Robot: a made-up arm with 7 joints.
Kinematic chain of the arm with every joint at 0, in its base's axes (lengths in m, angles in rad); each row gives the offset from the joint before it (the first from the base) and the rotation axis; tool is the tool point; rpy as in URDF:
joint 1: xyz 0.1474 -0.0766 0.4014 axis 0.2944 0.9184 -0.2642
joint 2: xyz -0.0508 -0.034 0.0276 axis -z
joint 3: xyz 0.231 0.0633 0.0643 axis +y
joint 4: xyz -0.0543 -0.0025 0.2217 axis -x
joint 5: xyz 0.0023 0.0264 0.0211 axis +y
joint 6: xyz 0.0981 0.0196 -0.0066 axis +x
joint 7: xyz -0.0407 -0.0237 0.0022 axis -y
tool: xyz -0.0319 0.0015 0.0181 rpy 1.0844 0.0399 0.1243
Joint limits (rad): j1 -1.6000..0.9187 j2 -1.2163..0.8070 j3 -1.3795..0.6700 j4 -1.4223..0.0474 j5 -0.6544..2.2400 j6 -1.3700..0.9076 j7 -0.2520..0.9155
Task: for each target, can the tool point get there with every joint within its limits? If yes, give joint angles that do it. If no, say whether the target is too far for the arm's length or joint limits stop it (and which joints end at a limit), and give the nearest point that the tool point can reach.
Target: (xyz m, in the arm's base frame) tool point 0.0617 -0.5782 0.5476
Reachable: no: joint limits stop it (at a limit: joint 2, joint 3, joint 4, joint 5, joint 7) | nearest point 0.4207 -0.4433 0.5168 | short by 0.385 m
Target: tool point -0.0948 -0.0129 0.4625
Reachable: yes | joints -0.8527 -0.6431 -0.9545 -0.1476 0.6660 -1.1575 -0.0911
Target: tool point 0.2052 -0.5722 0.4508
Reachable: no: joint limits stop it (at a limit: joint 1, joint 2, joint 3, joint 4, joint 5, joint 7) | nearest point 0.4080 -0.4713 0.4094 | short by 0.230 m
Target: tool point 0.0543 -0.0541 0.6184
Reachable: yes | joints 0.0050 -0.9051 -0.8164 -1.2139 1.5991 0.3653 0.2208
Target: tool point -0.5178 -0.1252 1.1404
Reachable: no: too far | nearest point -0.1986 -0.1294 0.7908 | short by 0.473 m
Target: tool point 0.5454 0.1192 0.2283
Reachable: no: joint limits stop it (at a limit: joint 1, joint 3, joint 4, joint 7) | nearest point 0.5687 -0.0082 0.4137 | short by 0.226 m
